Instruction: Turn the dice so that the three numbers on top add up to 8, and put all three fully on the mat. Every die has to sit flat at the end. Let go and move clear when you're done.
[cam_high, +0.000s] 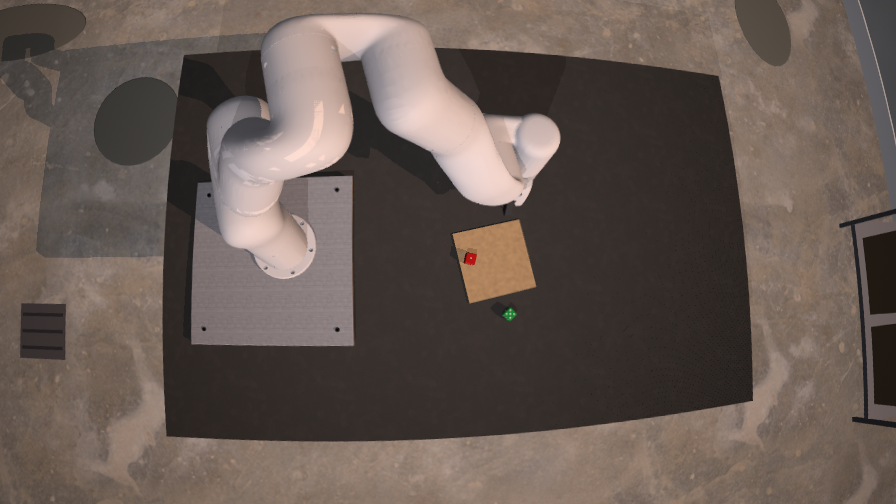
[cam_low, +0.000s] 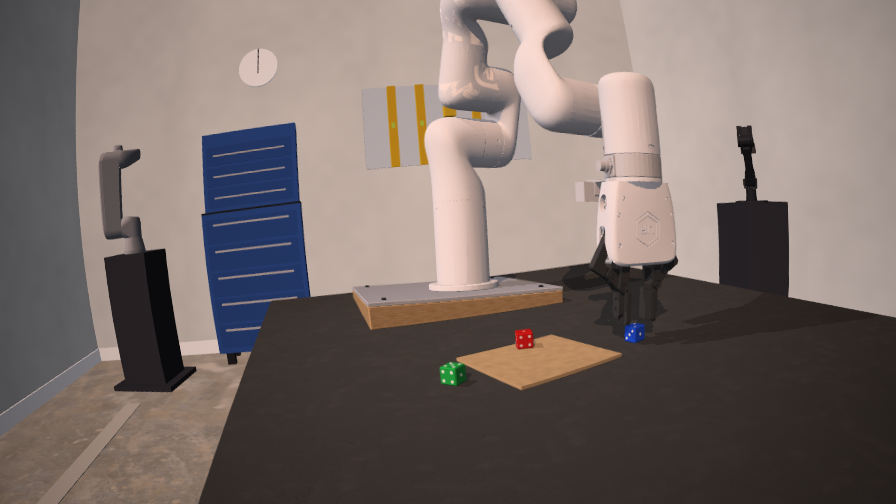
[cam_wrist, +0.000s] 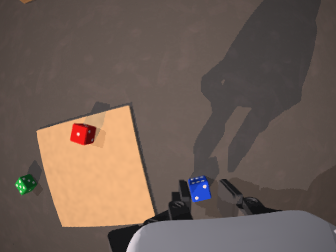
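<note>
My hand is 40 mm above the blue die. From my hand the other things lie so: tan mat 20 mm ahead, 130 mm to the right, 40 mm below; green die 60 mm ahead, 230 mm to the right, 40 mm below; red die 40 mm behind, 140 mm to the right, 30 mm below.
</note>
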